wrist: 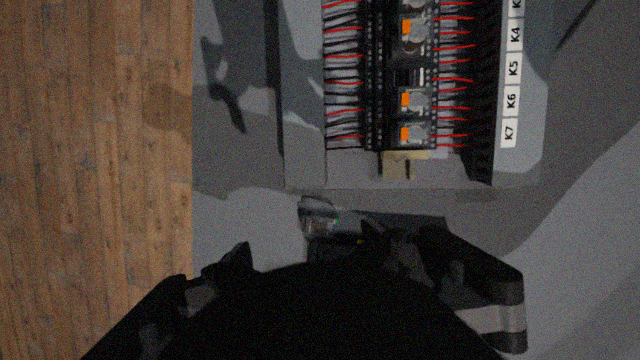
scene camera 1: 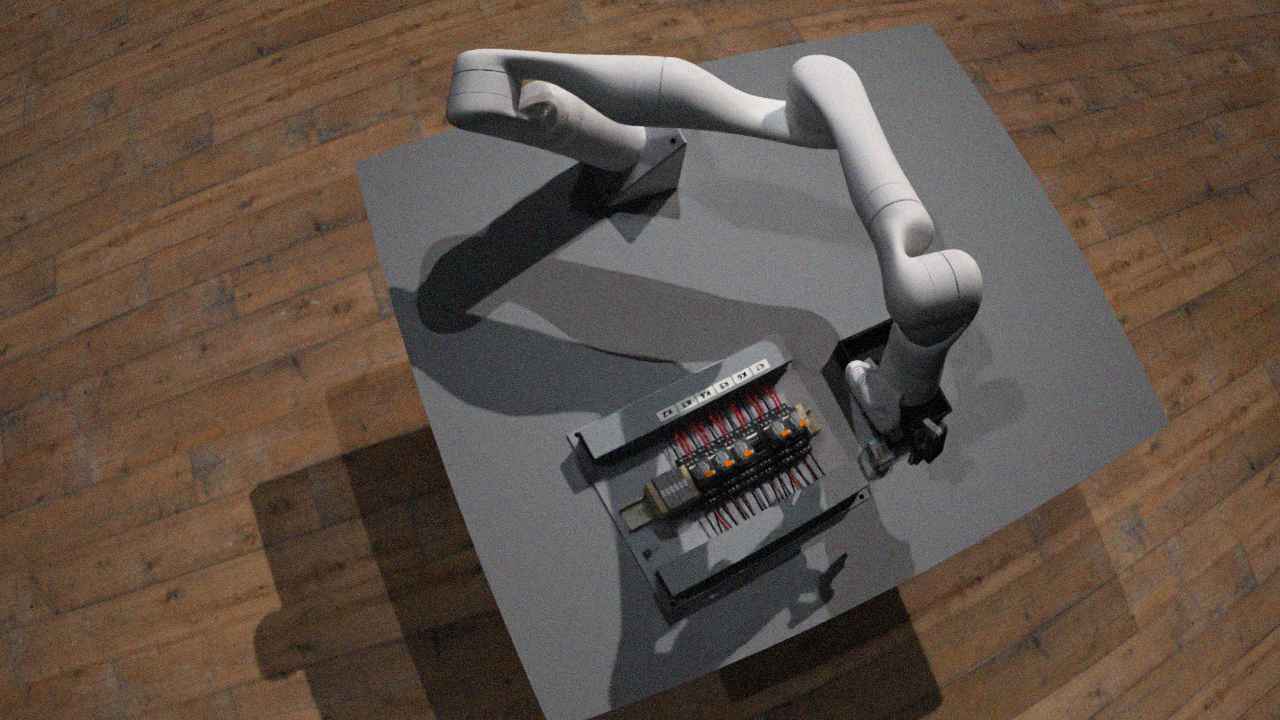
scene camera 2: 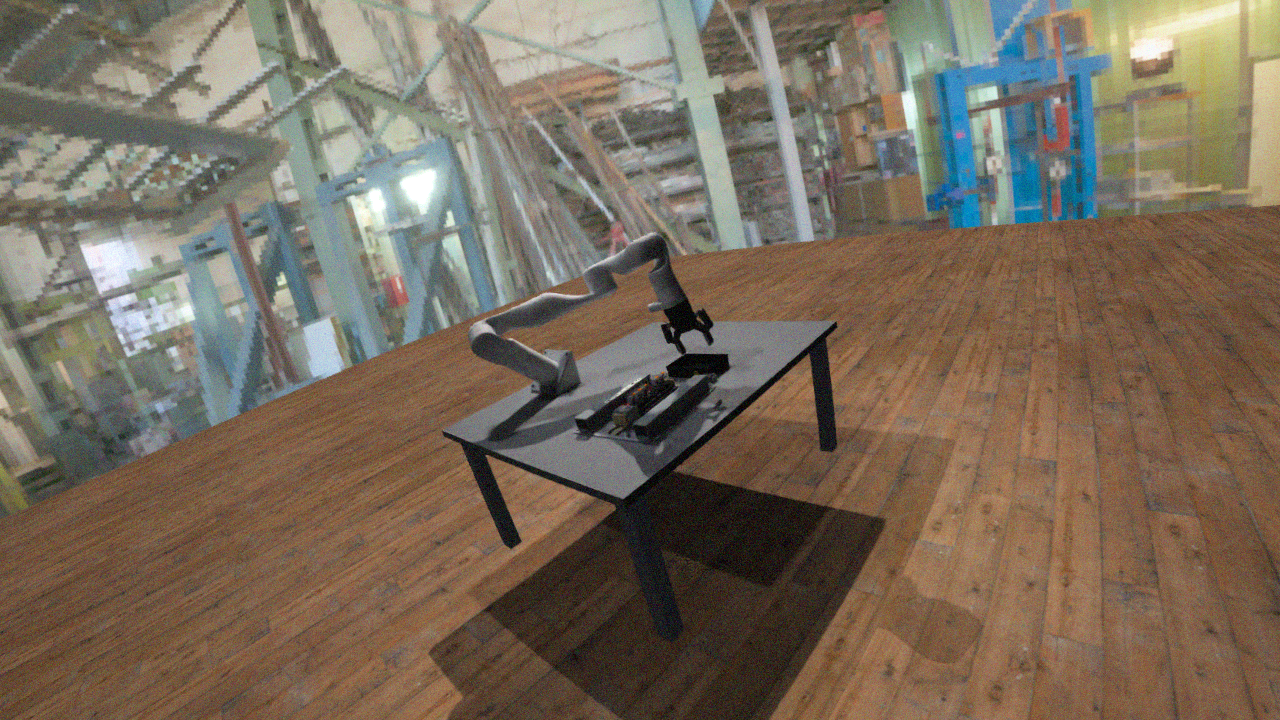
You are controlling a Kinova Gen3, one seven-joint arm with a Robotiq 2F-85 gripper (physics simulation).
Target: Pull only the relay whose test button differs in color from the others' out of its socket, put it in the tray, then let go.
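Places are measured from the arm's base along level axes (x ahead, y left, z up), in centimetres.
Where they show: gripper, between the fingertips: [wrist: 307,242] [scene camera 1: 890,435] [scene camera 2: 697,349]; arm's base, origin of its link: [scene camera 1: 620,142] [scene camera 2: 549,373].
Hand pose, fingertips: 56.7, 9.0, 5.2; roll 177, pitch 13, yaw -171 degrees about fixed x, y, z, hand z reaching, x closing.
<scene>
Things, the pixels of their top centre, and the offset from my fingertips, as dx, dy, dz. "spot": a spot on its surface instead.
- clear relay with a small green spot, a spot on its surface: [wrist: 320,226] [scene camera 1: 881,450] spot: +0.2, +1.9, -8.7
- black tray, a spot on its surface: [scene camera 1: 861,342] spot: -15.1, +8.9, -10.5
- K5 socket, centre of its top: [wrist: 404,62] [scene camera 1: 748,451] [scene camera 2: 649,394] -8.3, -15.3, -7.6
- K6, centre of its top: [wrist: 415,98] [scene camera 1: 781,427] [scene camera 2: 654,376] -8.4, -11.1, -3.8
- K7, centre of its top: [wrist: 414,133] [scene camera 1: 799,417] [scene camera 2: 660,372] -8.5, -8.3, -3.8
- grey terminal block, centre of its top: [scene camera 1: 676,487] -8.2, -26.2, -6.1
The clear relay with a small green spot [scene camera 1: 878,458] [wrist: 320,226] lies outside the tray, close against its end near the panel; its exact tilt is unclear. The black tray [scene camera 1: 861,342] [scene camera 2: 698,363] [wrist: 400,218] is partly hidden by the gripper and arm. My gripper [scene camera 1: 904,449] [scene camera 2: 696,345] [wrist: 307,242] is open and empty, above the tray end and the relay. The K5 socket [wrist: 409,77] is empty. Relays with orange buttons sit in the other sockets, such as K4 [wrist: 414,27], K6 [wrist: 414,100] and K7 [wrist: 414,134].
The panel [scene camera 1: 617,501] [wrist: 345,172] lies beside the tray, with raised wire ducts [scene camera 1: 680,407] [wrist: 304,150] along both sides and red and black wires by the sockets. A grey terminal block [scene camera 1: 675,490] stands at its far end. The table edge is at the left in the wrist view.
</scene>
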